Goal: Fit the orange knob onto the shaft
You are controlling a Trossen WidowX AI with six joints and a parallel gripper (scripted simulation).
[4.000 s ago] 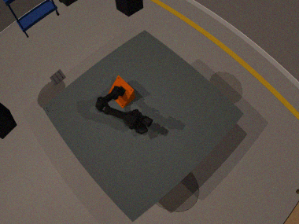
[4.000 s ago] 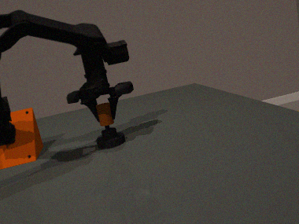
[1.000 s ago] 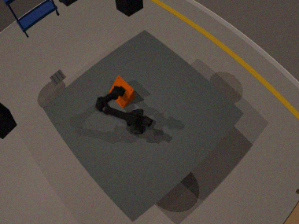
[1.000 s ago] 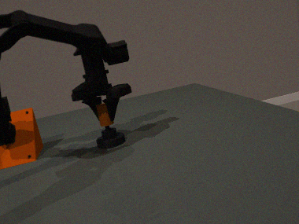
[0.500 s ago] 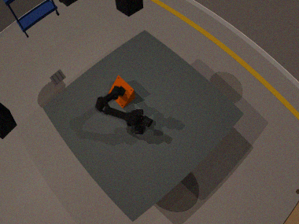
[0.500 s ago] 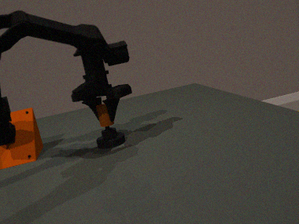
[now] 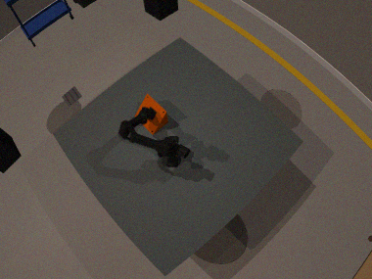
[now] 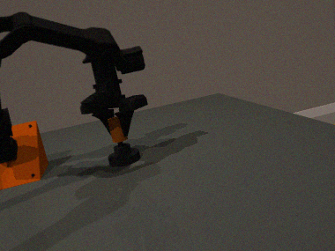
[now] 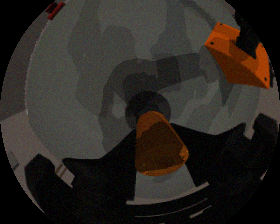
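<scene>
Right now my gripper tip is 2 cm below the knob. Also, from my gripper tip: dark pedestal: 4 cm below.
</scene>
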